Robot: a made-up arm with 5 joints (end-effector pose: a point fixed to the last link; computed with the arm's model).
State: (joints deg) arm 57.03 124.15 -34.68 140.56 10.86
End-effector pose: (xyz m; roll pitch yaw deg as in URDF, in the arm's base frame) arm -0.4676 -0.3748 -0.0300 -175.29 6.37 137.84
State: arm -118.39 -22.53 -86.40 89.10 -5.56
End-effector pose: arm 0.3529 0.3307 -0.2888 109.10 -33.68 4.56
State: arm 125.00 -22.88 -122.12 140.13 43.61
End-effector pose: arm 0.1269 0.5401 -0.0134 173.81 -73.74 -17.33
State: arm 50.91 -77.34 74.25 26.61 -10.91
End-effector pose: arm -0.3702 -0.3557 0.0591 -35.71 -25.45 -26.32
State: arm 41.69 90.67 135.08 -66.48 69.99
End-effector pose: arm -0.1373 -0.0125 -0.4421 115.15 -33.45 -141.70
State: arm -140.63 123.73 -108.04 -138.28 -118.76
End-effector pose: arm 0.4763 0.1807 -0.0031 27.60 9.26 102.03
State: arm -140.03 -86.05 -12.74 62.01 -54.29
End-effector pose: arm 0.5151 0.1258 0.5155 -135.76 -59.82 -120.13
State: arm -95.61 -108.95 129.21 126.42 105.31
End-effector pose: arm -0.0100 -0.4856 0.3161 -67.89 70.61 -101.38
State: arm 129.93 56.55 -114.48 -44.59 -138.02
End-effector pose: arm -0.4029 -0.0860 -0.1621 66.28 53.93 -38.13
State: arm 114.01 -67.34 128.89 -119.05 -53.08
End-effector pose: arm -0.3603 0.3606 0.0787 -175.46 -47.49 31.95
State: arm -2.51 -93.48 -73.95 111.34 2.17
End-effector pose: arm 0.2947 0.5357 -0.1991 113.48 74.90 -91.96
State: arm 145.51 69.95 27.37 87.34 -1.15
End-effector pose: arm -0.4256 0.3104 0.5726 -132.82 32.68 88.34
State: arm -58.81 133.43 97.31 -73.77 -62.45
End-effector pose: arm 0.3132 -0.0321 0.2342 -64.99 -42.29 102.95
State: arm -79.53 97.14 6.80 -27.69 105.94
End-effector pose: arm 0.2606 -0.0081 0.4450 -79.72 14.04 -153.94
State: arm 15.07 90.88 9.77 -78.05 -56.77
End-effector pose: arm 0.1781 0.0554 0.1656 -66.14 16.59 37.39
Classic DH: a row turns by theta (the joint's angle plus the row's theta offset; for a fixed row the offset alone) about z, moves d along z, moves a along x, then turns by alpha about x. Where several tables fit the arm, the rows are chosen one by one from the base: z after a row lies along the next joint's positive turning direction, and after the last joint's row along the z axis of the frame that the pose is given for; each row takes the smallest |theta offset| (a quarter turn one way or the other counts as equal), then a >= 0, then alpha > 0; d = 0 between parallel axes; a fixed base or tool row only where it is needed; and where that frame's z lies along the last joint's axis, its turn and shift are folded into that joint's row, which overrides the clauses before.
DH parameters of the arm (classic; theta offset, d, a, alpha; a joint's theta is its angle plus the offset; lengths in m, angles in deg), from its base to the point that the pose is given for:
base (fixed): 0 0.0412 0 -90
joint 1: 0 0.0592 0.0155 90
joint 2: 0 -0.1552 0.0263 90
joint 3: -90 -0.0476 0.1088 -90
joint 4: 0 -0.059 0.1167 90
joint 5: 90 0.4574 0.0131 -90
tool (fixed): 0 0.0895 0 0

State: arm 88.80 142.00 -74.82 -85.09 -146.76
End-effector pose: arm -0.0515 0.4174 0.1753 -123.25 31.85 18.37
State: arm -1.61 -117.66 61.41 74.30 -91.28
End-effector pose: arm -0.1853 -0.4552 -0.3727 28.83 7.36 -40.78
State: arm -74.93 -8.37 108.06 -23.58 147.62
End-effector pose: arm 0.2563 -0.4042 0.0786 35.17 24.45 15.40
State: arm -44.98 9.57 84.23 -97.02 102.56
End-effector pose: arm -0.0399 -0.0172 -0.3767 139.74 12.00 83.25
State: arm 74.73 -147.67 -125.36 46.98 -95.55
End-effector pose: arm 0.2043 0.4265 -0.2042 178.28 41.07 -27.54
